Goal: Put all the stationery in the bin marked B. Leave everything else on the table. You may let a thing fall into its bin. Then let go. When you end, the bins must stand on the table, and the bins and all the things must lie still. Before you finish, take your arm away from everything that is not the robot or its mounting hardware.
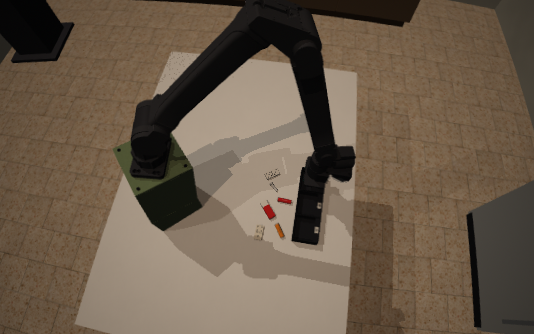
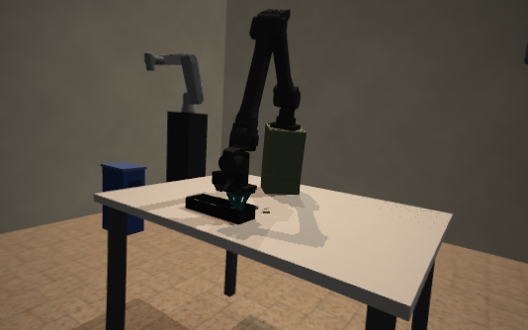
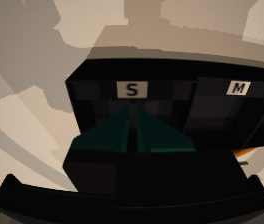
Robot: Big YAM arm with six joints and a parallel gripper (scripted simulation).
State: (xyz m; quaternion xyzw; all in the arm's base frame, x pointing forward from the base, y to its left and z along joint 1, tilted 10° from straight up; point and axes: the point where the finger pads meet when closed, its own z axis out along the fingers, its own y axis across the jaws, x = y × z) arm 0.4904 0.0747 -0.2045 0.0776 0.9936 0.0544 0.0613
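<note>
Now: the red block 150 mm behind my hand, 90 mm to the right of it and 20 mm below it. Also, from my hand: row of bins: 80 mm to the right, 10 mm behind; then metal clip: 130 mm behind, 20 mm below, 10 mm to the right; then orange stick: 170 mm to the right, 110 mm behind, 20 mm below.
</note>
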